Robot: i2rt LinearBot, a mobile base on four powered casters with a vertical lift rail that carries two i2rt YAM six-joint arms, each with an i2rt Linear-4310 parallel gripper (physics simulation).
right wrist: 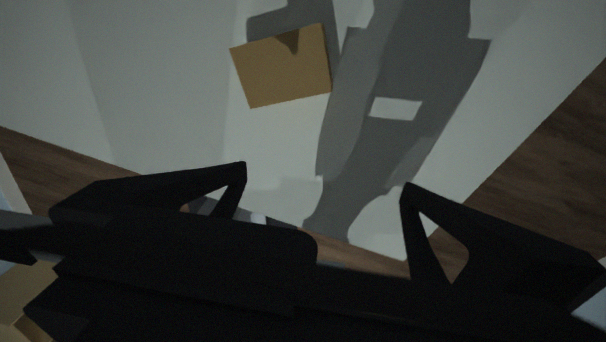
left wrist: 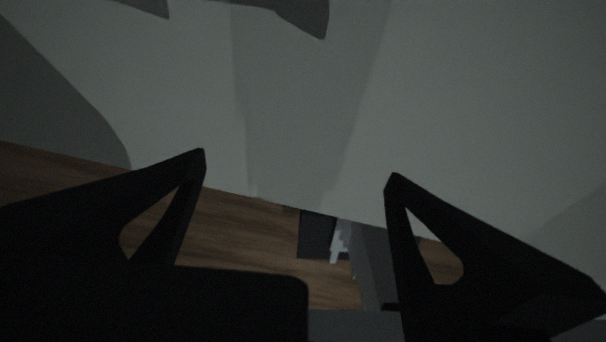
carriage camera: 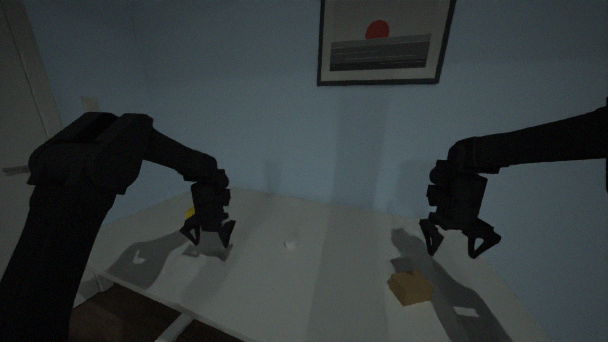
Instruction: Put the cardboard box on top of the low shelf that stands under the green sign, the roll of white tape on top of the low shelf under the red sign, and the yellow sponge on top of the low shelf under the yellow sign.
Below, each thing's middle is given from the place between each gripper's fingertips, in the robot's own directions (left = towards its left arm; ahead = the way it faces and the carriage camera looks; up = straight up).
Scene:
The cardboard box (carriage camera: 411, 287) lies 600 mm to the right of my left hand, 70 mm below it and 30 mm behind it. Also, from my left hand: framed picture (carriage camera: 353, 49): 780 mm above, 560 mm to the right, 530 mm ahead.
The cardboard box is 150 mm below my right hand, 50 mm to the left of it and 40 mm ahead of it. Round my right hand: framed picture 700 mm above, 600 mm ahead, 90 mm to the left.

